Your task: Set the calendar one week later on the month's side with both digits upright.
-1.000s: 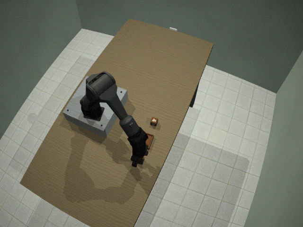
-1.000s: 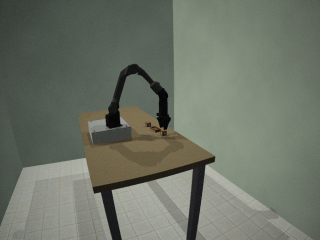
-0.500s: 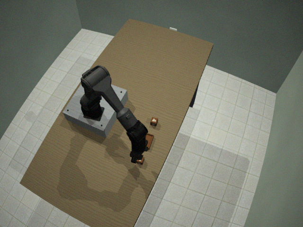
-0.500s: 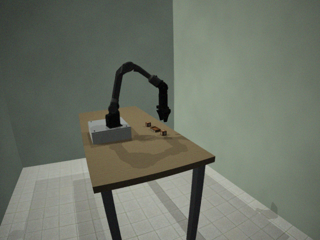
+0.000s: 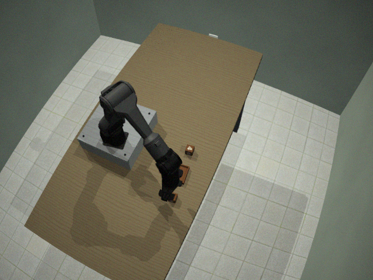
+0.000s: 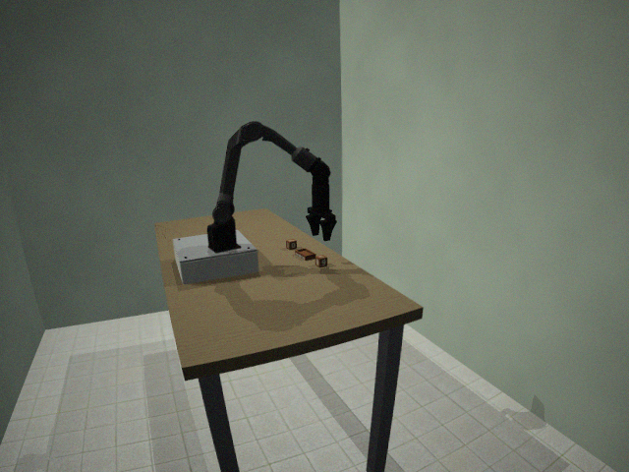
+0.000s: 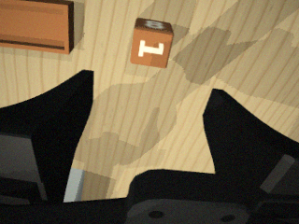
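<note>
Right now the cube is 220 mm to the left of my hand, 90 mm below it and 20 mm ahead of it. The rest, counted from my hand: brown tray (110 mm to the left, 100 mm below, 10 mm ahead).
</note>
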